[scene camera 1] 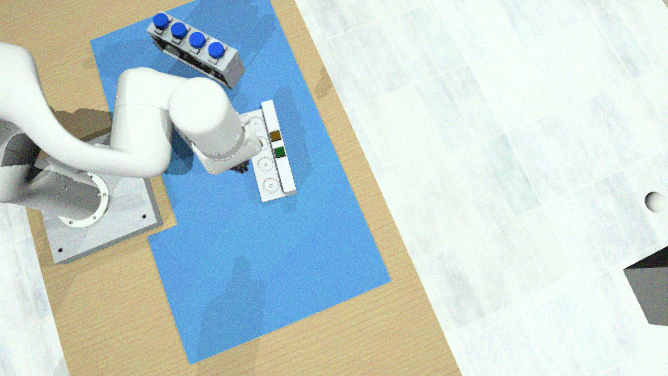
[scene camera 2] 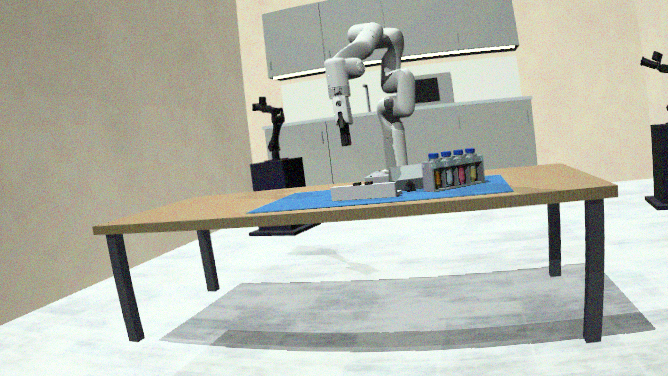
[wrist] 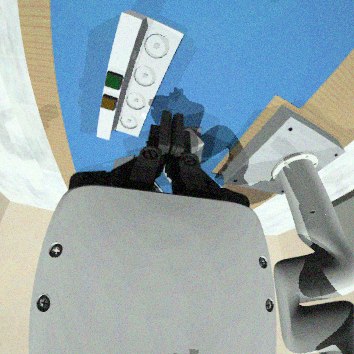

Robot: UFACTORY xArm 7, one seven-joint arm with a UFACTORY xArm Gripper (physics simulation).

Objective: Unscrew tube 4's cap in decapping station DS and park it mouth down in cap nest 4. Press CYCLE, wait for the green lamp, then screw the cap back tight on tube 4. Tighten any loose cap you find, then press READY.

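Frame: origin at the arm's base, x left, y back, z up, level; millimetres.
Seen in the pictures: gripper, between the fingertips: (scene camera 1: 241, 165) (scene camera 2: 346, 145) (wrist: 168, 125); arm's base, origin of its link: (scene camera 1: 83, 200) (wrist: 293, 166).
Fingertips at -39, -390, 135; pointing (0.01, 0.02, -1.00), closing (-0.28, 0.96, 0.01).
Pixels of each thing's top centre, then the offset from my fingertips to it, as dx, dy, dz. "pt": a spot on its surface instead. Level surfaces: height alone.
- white cap nest strip, a spot on its surface: (wrist: 159, 67) pt +20, -13, -164
- amber lamp, centre of its top: (wrist: 107, 103) (scene camera 1: 275, 135) +92, -66, -122
- grey tube rack, a spot on its surface: (scene camera 1: 235, 67) pt +278, -3, -121
- grey button box, centre of its top: (scene camera 2: 404, 165) +164, +111, -91
- black clamp, a spot on its surface: (scene camera 2: 410, 186) pt +197, +48, -160
- blue mat, height of its surface: dz -175
My gripper (scene camera 1: 241, 168) (scene camera 2: 345, 142) (wrist: 168, 125) is shut and empty, pointing down high above the mat, beside the white cap nest strip (scene camera 1: 267, 197) (wrist: 159, 67). The strip's round nests show no caps. Its green lamp (scene camera 1: 279, 152) (wrist: 113, 80) and amber lamp (scene camera 1: 275, 135) (wrist: 108, 102) look dark. The grey tube rack (scene camera 1: 235, 67) (scene camera 2: 429, 184) holds several upright tubes, all with blue caps; whether any is loose cannot be told. The grey button box (scene camera 2: 410, 172) is hidden by the arm in scene camera 1. A black clamp (scene camera 2: 410, 186) stands by it; the buttons do not show.
The arm's base plate (scene camera 1: 125, 200) (wrist: 260, 145) stands beside the blue mat (scene camera 1: 300, 260) (scene camera 2: 295, 201) (wrist: 225, 50). The rack stands at the mat's far end in scene camera 1. The wooden table edge (scene camera 1: 420, 300) runs past the mat. The strip's raised lamp ridge stands along its outer side.
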